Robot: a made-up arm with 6 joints.
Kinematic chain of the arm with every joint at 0, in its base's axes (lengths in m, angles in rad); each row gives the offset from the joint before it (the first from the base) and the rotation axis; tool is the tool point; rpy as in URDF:
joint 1: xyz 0 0 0.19 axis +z
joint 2: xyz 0 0 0 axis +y
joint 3: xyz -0.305 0 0.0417 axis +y
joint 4: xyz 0.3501 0 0.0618 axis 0.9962 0 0.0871
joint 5: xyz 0 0 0 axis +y
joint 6: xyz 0.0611 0 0.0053 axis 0.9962 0 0.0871
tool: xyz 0 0 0 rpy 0 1.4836 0
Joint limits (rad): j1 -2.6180..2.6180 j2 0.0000..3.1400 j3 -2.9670..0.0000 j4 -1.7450..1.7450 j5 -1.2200..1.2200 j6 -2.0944..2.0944
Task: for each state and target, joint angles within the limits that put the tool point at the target. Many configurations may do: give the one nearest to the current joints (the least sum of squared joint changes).
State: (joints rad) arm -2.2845 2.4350 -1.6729 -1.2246 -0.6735 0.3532
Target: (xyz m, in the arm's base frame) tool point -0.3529 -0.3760 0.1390
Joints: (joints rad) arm -2.3991 2.2120 -1.2810 -1.2655 -0.7175 0.3532
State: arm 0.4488 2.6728 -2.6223 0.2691 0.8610 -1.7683
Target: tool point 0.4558 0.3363 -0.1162
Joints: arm 0.6120 3.0573 -2.1735 0.2666 0.9747 -1.7683
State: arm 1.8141 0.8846 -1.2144 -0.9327 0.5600 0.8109
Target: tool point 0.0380 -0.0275 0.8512
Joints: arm 1.9527 0.9214 -2.0879 -1.0462 0.4900 0.8109
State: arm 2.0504 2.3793 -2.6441 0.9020 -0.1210 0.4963
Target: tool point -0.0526 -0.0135 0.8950
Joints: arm 2.5963 1.5363 -2.9670 1.1617 0.7607 0.4963
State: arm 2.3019 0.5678 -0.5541 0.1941 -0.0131 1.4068
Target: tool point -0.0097 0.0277 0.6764
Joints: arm 2.0526 0.4822 -1.1208 0.3037 -0.2340 1.4068
